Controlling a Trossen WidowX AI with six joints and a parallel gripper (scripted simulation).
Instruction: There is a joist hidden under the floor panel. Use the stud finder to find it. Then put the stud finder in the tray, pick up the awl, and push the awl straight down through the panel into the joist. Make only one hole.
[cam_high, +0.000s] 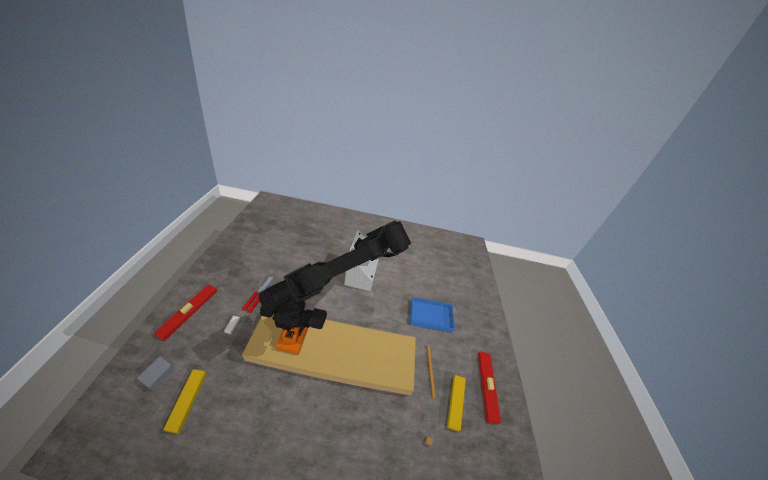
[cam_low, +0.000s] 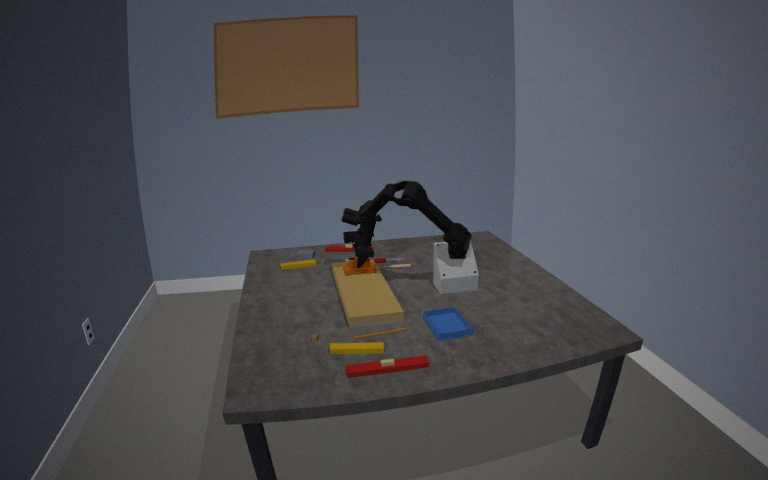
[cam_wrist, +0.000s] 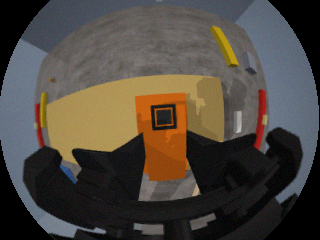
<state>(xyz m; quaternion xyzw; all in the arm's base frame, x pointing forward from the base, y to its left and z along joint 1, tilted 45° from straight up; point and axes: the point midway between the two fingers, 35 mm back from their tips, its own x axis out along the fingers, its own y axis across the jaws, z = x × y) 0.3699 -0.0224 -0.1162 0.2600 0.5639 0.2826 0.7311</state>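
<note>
Now: the thin orange stick 460 mm to the left of my gripper tip, 60 mm below it and 50 mm behind it. Also, from my gripper tip: wooden-handled tool (160 mm behind, 120 mm to the right, 60 mm below); white piece (220 mm to the right, 60 mm below, 20 mm ahead); orange stud finder (20 mm above, 10 mm ahead).
</note>
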